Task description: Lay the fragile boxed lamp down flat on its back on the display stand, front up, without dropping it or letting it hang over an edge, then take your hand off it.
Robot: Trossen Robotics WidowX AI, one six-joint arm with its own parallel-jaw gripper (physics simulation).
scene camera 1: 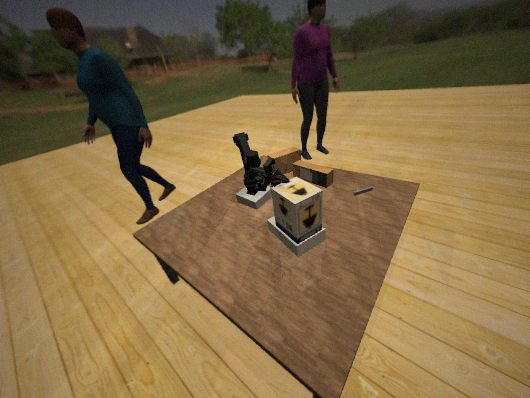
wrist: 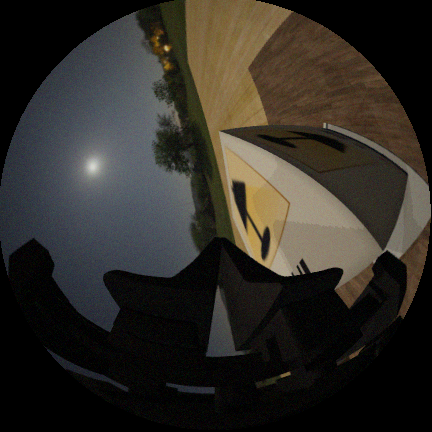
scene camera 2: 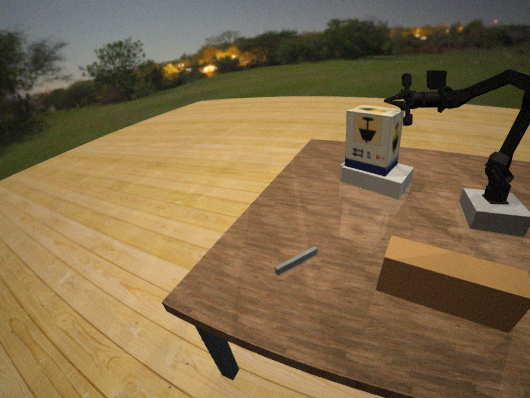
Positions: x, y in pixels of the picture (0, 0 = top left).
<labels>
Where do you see a stand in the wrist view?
401, 238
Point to a boxed lamp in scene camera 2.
373, 134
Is the gripper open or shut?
Shut.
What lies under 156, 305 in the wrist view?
The gripper.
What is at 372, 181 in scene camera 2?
A stand.
</labels>
